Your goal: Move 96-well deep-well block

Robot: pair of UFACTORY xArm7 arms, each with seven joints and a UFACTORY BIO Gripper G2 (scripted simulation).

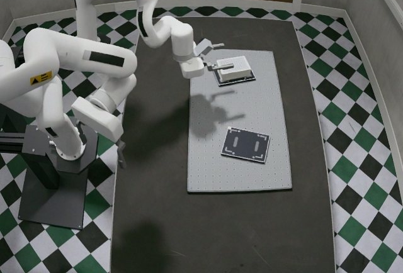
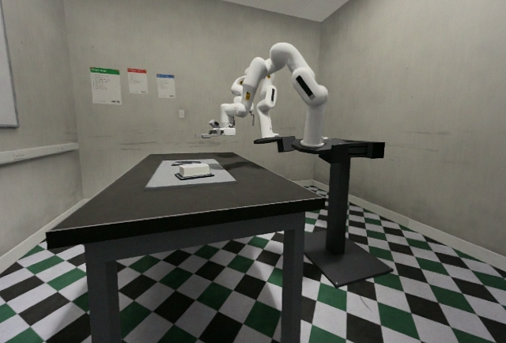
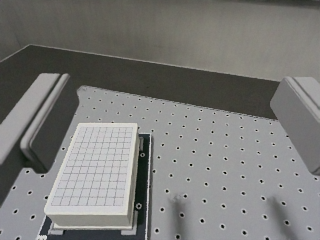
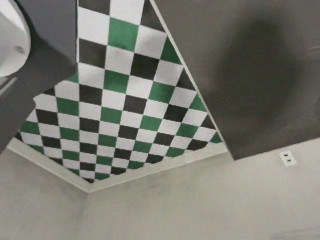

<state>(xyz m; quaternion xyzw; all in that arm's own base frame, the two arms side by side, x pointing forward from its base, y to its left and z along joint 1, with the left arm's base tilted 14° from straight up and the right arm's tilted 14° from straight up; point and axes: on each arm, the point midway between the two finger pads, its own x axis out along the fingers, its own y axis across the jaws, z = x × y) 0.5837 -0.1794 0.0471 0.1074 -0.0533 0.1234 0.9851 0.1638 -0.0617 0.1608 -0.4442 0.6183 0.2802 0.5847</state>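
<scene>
Right now the white deep-well block is 6 cm ahead of my left hand, 9 cm to the left of it and 16 cm below it.
</scene>
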